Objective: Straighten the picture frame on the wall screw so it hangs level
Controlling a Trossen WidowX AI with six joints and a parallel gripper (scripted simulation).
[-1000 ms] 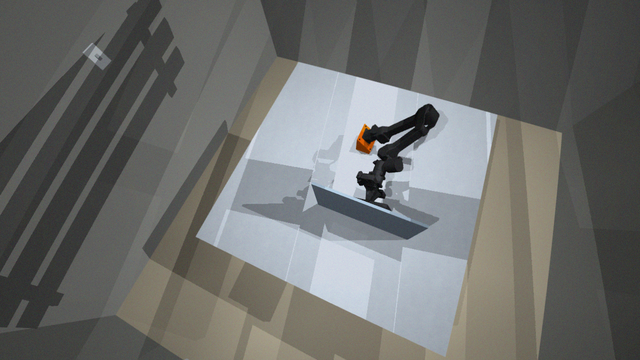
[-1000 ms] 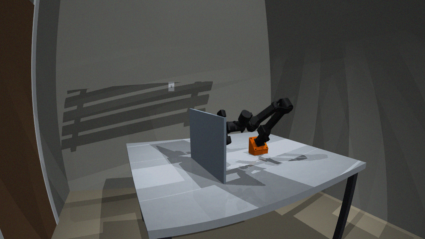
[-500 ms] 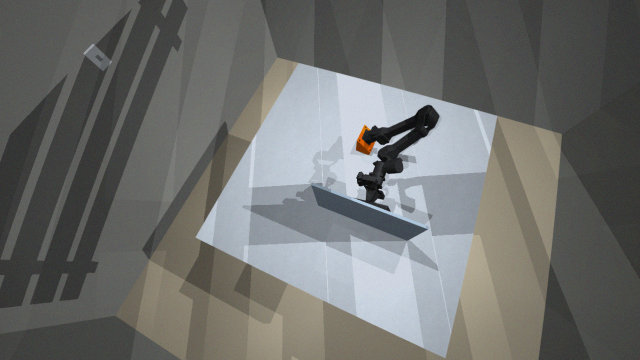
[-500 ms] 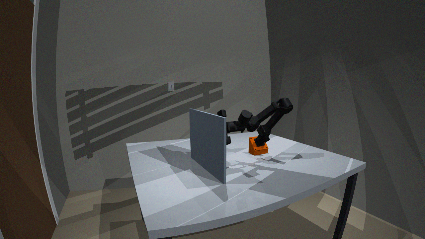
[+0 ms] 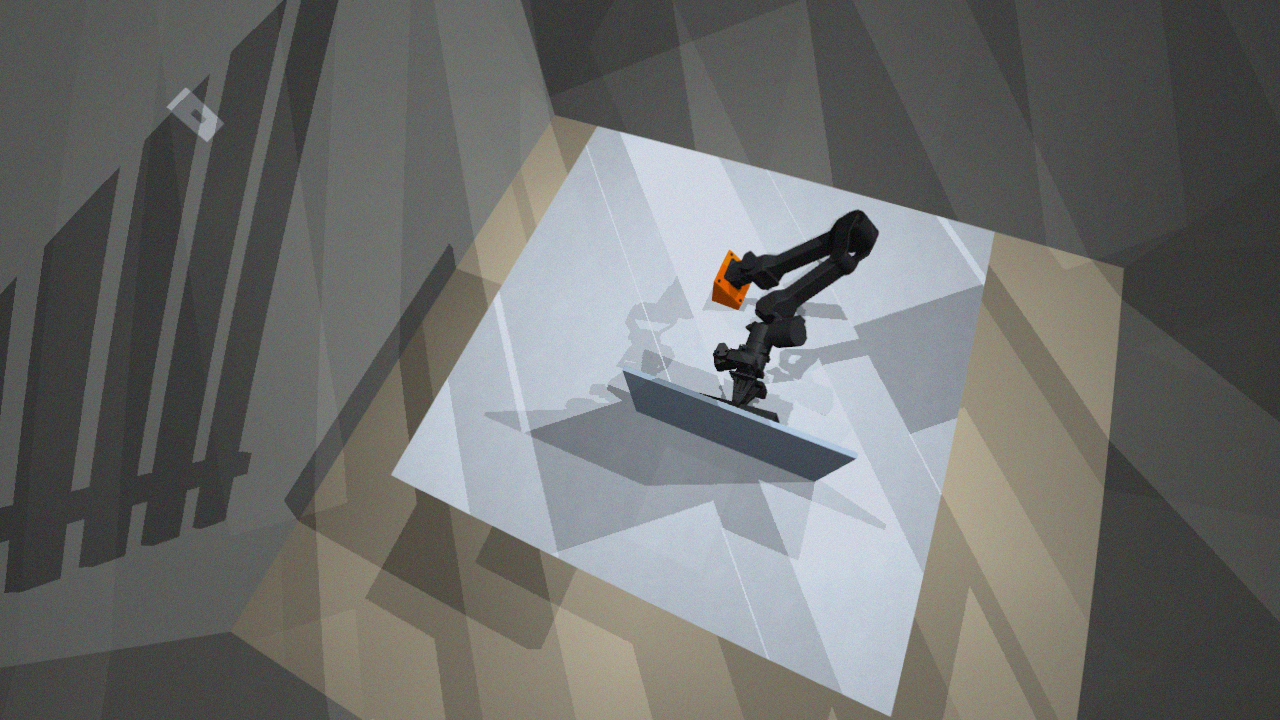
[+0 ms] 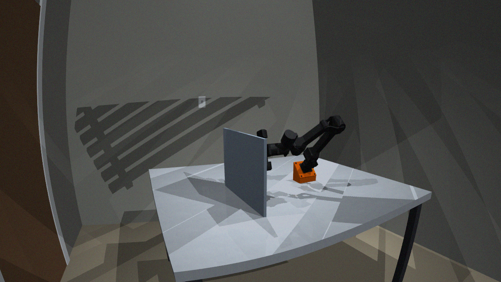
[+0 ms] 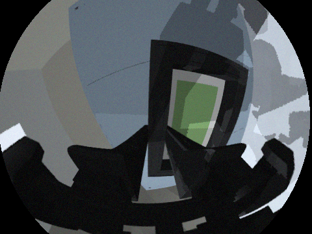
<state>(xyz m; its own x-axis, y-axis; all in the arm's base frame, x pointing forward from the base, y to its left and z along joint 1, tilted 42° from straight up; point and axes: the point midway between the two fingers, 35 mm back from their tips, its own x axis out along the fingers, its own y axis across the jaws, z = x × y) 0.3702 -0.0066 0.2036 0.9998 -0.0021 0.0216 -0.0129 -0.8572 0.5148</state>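
The picture frame is 5 cm below my gripper tip and 1 cm to the left of it. From my gripper tip the other things lie so: grey wall panel (7 cm below, 2 cm ahead).
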